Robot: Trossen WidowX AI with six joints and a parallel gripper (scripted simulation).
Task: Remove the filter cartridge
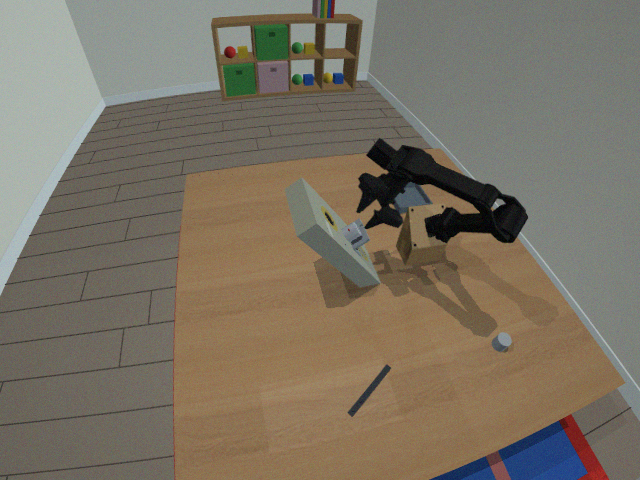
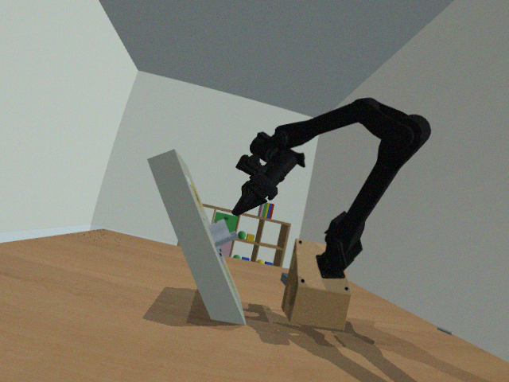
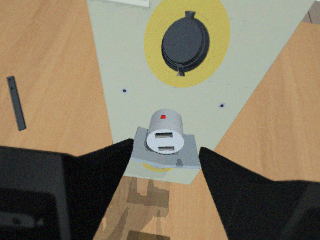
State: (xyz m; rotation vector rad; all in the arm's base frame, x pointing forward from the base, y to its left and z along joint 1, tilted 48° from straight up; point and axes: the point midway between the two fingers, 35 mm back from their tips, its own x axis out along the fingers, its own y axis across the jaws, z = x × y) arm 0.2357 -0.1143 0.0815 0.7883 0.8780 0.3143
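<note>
Right now the round grey filter cartridge is 20 mm ahead of my gripper tip and 40 mm below it. Round my gripper tip: grey service panel: 60 mm ahead, 10 mm to the right, 60 mm below; small grey bracket: 10 mm ahead, 80 mm below; grey-blue tray: 360 mm behind, 260 mm to the right, 200 mm below.
</note>
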